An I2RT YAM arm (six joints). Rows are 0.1 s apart.
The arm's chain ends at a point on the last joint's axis. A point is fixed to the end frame.
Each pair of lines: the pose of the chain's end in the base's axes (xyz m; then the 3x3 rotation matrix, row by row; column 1 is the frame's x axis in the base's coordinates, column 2 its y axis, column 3 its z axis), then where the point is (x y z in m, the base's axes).
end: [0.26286 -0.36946 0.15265], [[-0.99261 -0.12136 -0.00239], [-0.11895 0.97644 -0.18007], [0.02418 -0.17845 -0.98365]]
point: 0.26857 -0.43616 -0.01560
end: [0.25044 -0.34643 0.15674], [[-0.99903 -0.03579 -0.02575], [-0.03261 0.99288 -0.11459], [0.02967 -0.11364 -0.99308]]
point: 0.24895 -0.40226 -0.01552
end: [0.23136 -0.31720 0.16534], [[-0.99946 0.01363 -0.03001], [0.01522 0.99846 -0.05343], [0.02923 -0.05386 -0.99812]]
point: 0.22734 -0.36246 -0.00995
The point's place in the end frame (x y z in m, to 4 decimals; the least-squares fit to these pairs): -0.0018 -0.0358 0.1775
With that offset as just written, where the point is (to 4 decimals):
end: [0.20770 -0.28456 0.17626], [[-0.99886 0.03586 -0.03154], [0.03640 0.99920 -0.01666], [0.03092 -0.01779 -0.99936]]
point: 0.2026 -0.3234 -0.0005
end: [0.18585 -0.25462 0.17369], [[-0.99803 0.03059 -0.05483], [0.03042 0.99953 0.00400], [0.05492 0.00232 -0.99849]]
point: 0.1768 -0.2897 -0.0037
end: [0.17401 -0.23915 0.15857], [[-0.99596 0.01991 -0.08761], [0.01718 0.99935 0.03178], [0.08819 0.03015 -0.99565]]
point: 0.1595 -0.2693 -0.0194
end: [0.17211 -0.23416 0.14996], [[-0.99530 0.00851 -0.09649], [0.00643 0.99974 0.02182], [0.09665 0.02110 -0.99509]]
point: 0.1565 -0.2661 -0.0276
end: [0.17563 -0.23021 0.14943], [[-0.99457 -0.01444 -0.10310], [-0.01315 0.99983 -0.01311], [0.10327 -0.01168 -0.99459]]
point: 0.1596 -0.2683 -0.0269
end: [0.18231 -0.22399 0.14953], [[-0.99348 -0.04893 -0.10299], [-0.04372 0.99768 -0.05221], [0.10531 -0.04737 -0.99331]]
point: 0.1676 -0.2689 -0.0253
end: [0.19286 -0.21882 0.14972], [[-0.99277 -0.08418 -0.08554], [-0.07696 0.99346 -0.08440], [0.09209 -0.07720 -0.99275]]
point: 0.1825 -0.2692 -0.0239
